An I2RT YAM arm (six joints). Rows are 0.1 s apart.
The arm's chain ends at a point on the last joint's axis. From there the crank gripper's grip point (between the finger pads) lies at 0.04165 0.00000 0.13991 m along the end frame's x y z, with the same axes.
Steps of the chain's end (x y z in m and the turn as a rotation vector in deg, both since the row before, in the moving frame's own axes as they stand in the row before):
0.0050, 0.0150, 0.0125, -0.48, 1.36, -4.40
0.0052, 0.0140, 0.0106, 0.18, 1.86, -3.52
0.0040, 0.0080, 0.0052, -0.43, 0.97, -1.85
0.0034, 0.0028, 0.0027, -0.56, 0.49, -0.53
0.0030, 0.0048, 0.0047, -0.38, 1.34, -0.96
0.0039, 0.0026, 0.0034, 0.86, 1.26, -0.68
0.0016, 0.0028, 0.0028, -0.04, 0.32, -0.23
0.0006, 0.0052, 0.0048, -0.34, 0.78, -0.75
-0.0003, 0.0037, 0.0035, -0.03, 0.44, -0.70
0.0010, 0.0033, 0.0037, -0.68, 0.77, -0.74
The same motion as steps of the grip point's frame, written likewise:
0.0082, 0.0128, 0.0115, -0.48, 1.36, -4.40
0.0096, 0.0109, 0.0092, 0.18, 1.86, -3.52
0.0064, 0.0077, 0.0045, -0.43, 0.97, -1.85
0.0046, 0.0038, 0.0023, -0.56, 0.49, -0.53
0.0063, 0.0050, 0.0037, -0.38, 1.34, -0.96
0.0070, 0.0000, 0.0024, 0.86, 1.26, -0.68
0.0024, 0.0027, 0.0026, -0.04, 0.32, -0.23
0.0025, 0.0055, 0.0042, -0.34, 0.78, -0.75
0.0008, 0.0033, 0.0032, -0.03, 0.44, -0.70
0.0029, 0.0044, 0.0031, -0.68, 0.77, -0.74

